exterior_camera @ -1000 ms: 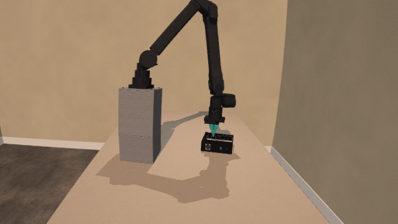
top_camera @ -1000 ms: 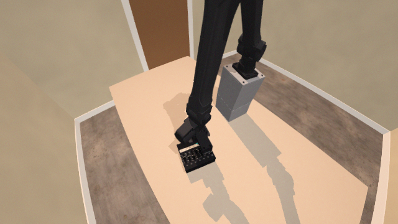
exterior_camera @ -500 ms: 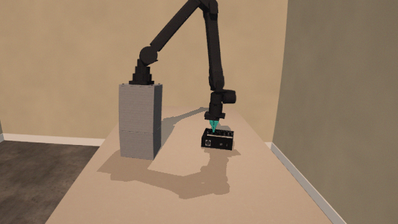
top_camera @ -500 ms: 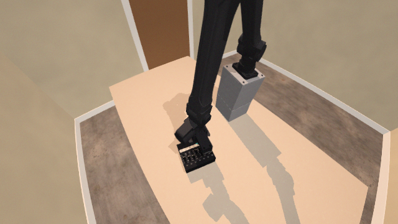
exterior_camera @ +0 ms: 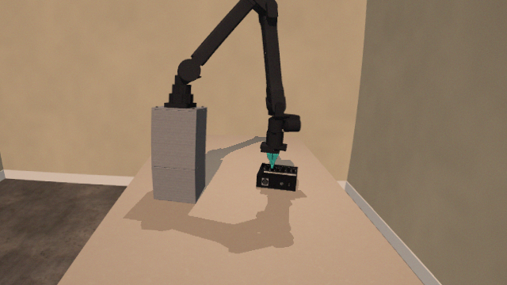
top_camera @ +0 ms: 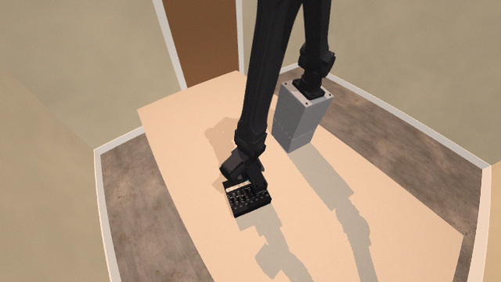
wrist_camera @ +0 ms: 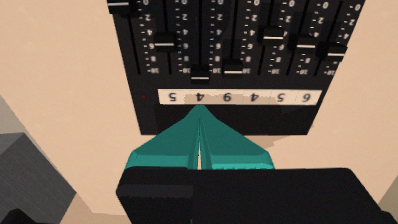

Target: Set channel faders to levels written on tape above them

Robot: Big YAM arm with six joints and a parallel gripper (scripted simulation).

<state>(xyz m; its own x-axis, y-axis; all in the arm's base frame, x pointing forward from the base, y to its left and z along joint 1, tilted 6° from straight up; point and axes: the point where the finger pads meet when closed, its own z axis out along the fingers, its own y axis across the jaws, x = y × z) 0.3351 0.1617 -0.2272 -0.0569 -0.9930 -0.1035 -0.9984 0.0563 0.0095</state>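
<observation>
My hand is 2 cm to the right of the channel 5 fader cap and 2 cm above it. Round my hand: channel 4 fader cap 2 cm ahead, 3 cm to the left, 2 cm below; channel 3 fader cap 5 cm ahead, 5 cm to the left, 2 cm below; channel 6 fader cap 2 cm behind, 5 cm to the left, 2 cm below.
</observation>
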